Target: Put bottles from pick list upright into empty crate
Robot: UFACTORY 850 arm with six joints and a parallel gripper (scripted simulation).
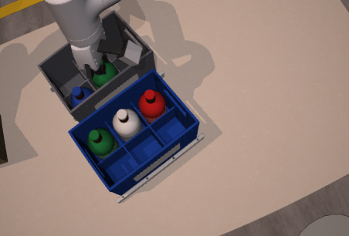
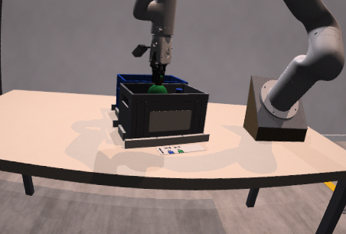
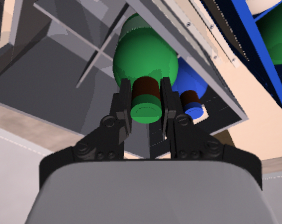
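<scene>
Now: the green-label bottle 7 cm below my hand. Round my hand: white bottle (13 cm to the right, 12 cm below); then blue-label bottle (12 cm below, 9 cm behind, 2 cm to the right); then grey crate (12 cm below, 4 cm to the left, 1 cm behind).
</scene>
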